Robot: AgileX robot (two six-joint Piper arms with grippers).
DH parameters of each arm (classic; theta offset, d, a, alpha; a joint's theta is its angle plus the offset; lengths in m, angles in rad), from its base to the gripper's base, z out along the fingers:
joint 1: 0 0.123 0 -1.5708
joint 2: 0.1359 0 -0.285 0
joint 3: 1.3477 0 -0.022 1.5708
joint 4: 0 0.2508 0 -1.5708
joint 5: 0 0 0.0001 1.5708
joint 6: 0 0.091 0 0
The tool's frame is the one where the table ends.
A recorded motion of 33 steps. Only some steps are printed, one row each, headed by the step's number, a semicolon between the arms.
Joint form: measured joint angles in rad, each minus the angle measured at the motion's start. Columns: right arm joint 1, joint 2, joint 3, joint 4, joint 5, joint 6; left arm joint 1, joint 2, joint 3, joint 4, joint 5, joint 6.
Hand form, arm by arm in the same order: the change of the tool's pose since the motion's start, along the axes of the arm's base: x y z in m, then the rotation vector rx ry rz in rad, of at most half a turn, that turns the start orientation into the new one. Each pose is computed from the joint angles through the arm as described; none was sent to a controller.
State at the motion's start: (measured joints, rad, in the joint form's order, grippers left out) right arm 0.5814 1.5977 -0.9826 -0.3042 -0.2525 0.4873; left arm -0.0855 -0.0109 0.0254 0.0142 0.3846 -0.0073
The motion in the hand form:
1: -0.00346 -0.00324 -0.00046 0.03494 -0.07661 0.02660; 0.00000 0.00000 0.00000 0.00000 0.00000 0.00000
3: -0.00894 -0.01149 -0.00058 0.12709 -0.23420 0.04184; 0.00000 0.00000 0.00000 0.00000 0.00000 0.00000
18: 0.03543 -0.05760 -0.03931 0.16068 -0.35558 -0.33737; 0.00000 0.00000 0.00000 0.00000 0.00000 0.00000
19: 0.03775 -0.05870 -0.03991 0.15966 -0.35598 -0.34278; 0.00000 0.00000 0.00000 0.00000 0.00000 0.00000
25: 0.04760 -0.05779 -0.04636 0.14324 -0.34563 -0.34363; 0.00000 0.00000 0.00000 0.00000 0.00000 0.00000
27: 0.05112 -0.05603 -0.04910 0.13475 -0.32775 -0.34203; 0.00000 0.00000 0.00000 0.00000 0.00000 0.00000
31: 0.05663 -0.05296 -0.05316 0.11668 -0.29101 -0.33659; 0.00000 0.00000 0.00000 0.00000 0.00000 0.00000
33: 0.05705 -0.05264 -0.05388 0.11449 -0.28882 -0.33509; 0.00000 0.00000 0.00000 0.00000 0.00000 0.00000
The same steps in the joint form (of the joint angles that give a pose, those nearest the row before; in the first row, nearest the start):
1: -0.0107 -0.0083 0.0439 0.0043 -0.1211 -0.0360; 0.0000 0.0000 0.0000 0.0000 0.0000 0.0000
3: -0.0316 -0.0131 0.1245 0.0577 -0.3776 -0.1240; 0.0000 0.0000 0.0000 0.0000 0.0000 0.0000
18: -0.1355 0.1558 0.1503 0.4647 -0.6904 -0.4057; 0.0000 0.0000 0.0000 0.0000 0.0000 0.0000
19: -0.1410 0.1621 0.1441 0.4648 -0.6904 -0.4057; 0.0000 0.0000 0.0000 0.0000 0.0000 0.0000
25: -0.1522 0.2006 0.1122 0.4544 -0.6794 -0.4072; 0.0000 0.0000 0.0000 0.0000 0.0000 0.0000
27: -0.1522 0.2135 0.0973 0.4549 -0.6576 -0.4072; 0.0000 0.0000 0.0000 0.0000 0.0000 0.0000
31: -0.1522 0.2312 0.0714 0.4540 -0.6082 -0.4072; 0.0000 0.0000 0.0000 0.0000 0.0000 0.0000
33: -0.1522 0.2337 0.0698 0.4525 -0.6061 -0.4072; 0.0000 0.0000 0.0000 0.0000 0.0000 0.0000

